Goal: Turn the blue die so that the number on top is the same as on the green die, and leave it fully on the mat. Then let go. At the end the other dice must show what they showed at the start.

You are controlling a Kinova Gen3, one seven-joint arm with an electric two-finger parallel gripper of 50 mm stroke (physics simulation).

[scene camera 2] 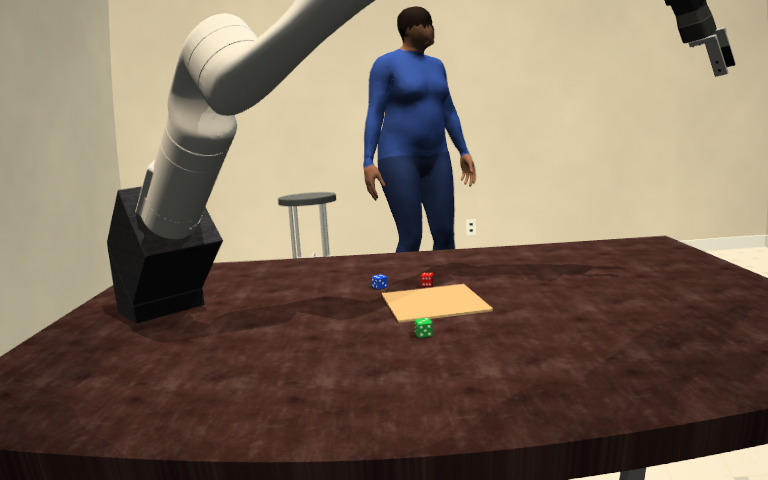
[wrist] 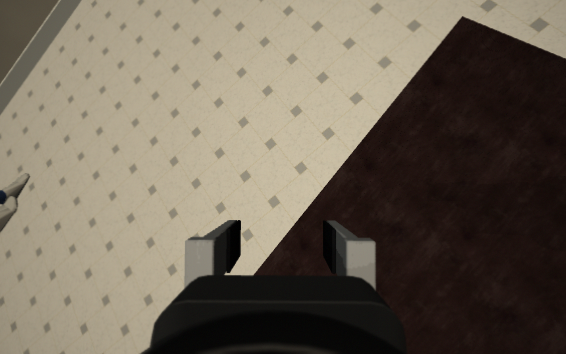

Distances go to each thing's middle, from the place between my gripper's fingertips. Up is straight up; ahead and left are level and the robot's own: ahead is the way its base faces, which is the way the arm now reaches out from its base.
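There is the tan mat (scene camera 2: 447,301), and I see it 35 cm below my hand. The mat is also 4 cm to the left of my hand and 50 cm behind it.
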